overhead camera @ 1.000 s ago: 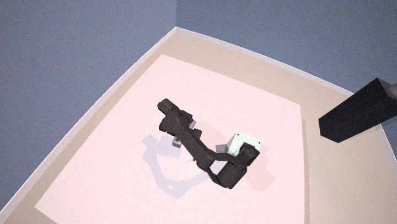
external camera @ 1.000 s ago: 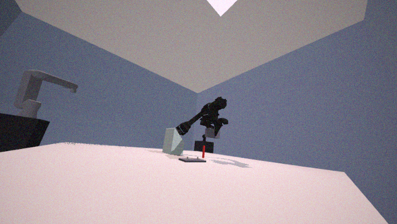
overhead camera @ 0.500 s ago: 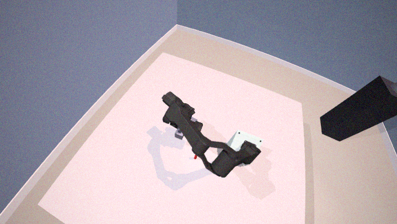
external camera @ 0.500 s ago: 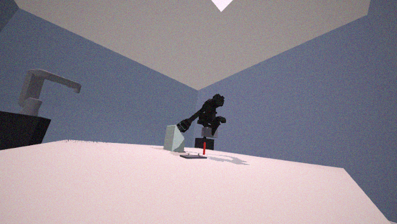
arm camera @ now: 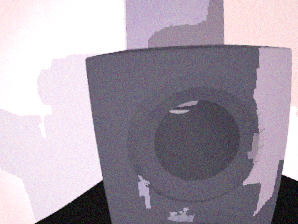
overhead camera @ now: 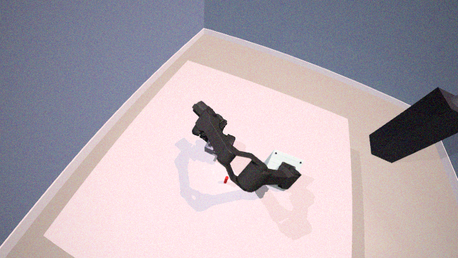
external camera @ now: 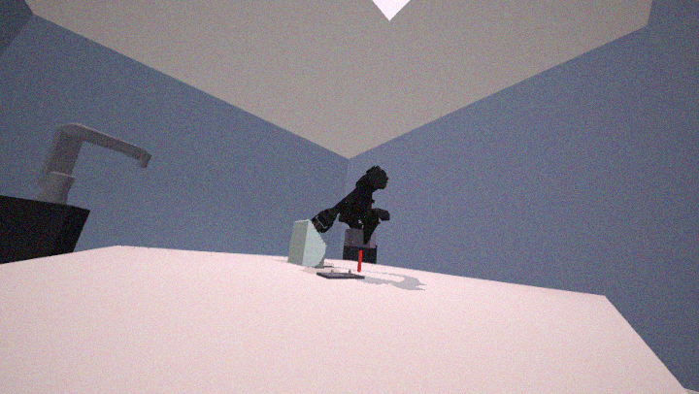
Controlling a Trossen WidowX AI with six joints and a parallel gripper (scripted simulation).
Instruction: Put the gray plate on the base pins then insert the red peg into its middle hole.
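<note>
Now: gripper tip 10 mm past the base, 60 mm to the left of it and 90 mm above it. Also, from my gripper tip: red peg: 130 mm behind, 120 mm to the left, 60 mm below; gray plate: 30 mm above.
</note>
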